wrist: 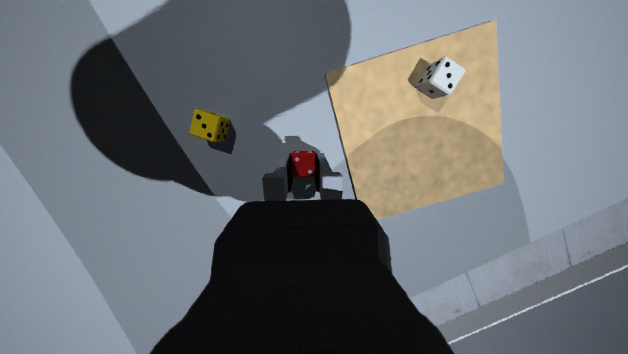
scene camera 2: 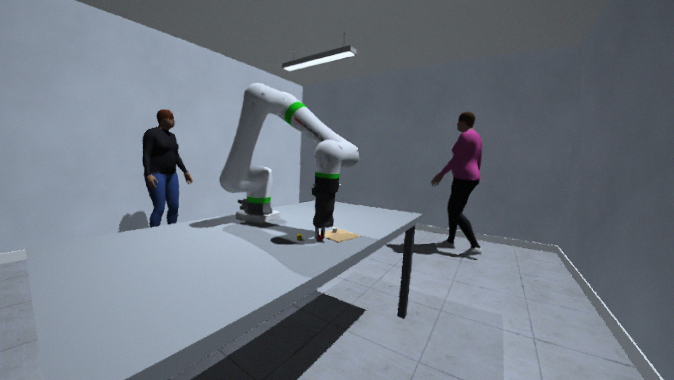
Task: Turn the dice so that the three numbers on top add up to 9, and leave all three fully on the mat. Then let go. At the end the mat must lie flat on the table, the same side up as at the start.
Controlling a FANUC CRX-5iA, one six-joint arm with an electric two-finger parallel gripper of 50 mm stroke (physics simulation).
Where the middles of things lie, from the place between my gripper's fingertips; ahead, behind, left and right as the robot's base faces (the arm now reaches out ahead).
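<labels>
Tan mat [wrist: 404, 150]: 2 cm ahead of my hand and 11 cm to the left of it. White die [wrist: 440, 78]: 1 cm above my hand, 2 cm behind it and 13 cm to the left of it. As for the yellow die [wrist: 206, 125], my gripper is 6 cm past it and 6 cm to the left of it.
</labels>
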